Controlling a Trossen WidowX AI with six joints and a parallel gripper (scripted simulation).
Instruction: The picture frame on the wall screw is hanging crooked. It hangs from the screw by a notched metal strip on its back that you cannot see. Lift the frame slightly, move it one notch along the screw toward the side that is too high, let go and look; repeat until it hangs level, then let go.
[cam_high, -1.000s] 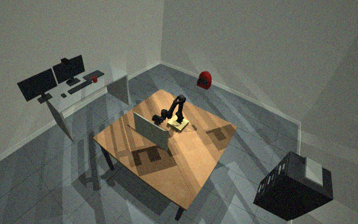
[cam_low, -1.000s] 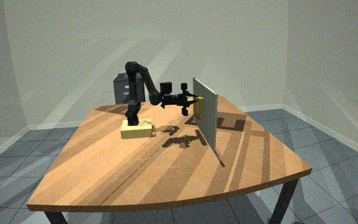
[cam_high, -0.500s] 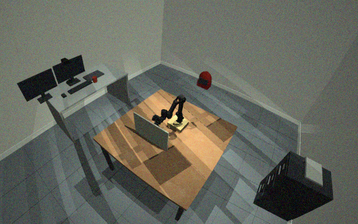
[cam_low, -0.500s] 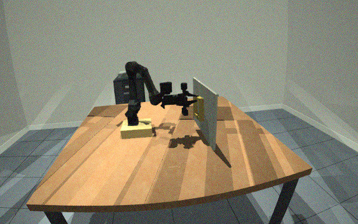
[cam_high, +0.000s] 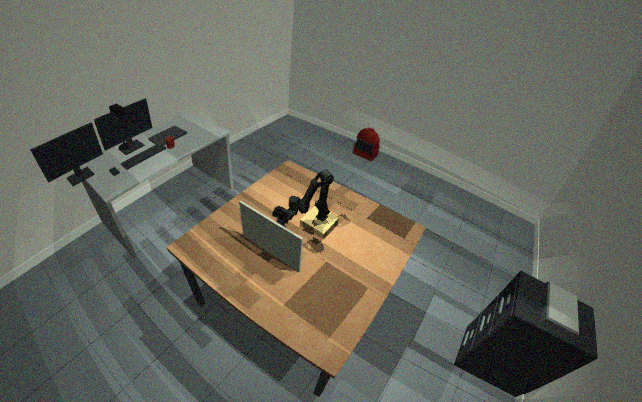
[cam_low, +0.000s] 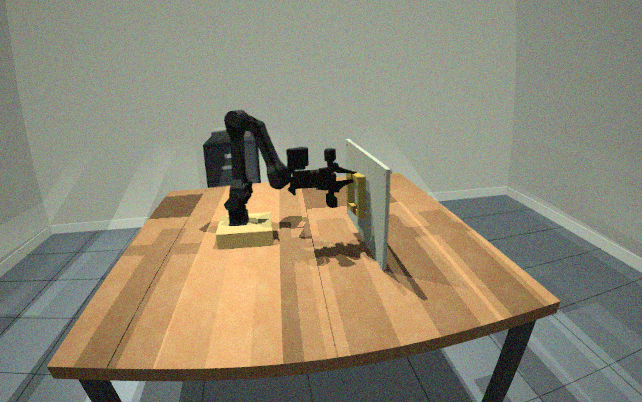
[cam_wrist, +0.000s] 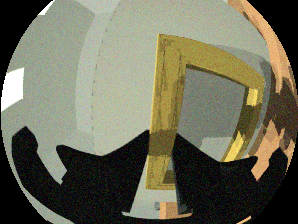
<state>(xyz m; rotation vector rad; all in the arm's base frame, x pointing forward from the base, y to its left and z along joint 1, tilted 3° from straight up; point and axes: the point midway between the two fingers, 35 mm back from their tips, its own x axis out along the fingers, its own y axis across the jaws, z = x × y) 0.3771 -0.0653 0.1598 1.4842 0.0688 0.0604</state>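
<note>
Now: the yellow picture frame 10 mm to the right of my gripper tip and 50 mm below it. Also, from my gripper tip: grey wall panel (20 mm ahead, 10 mm to the right, 70 mm below).
</note>
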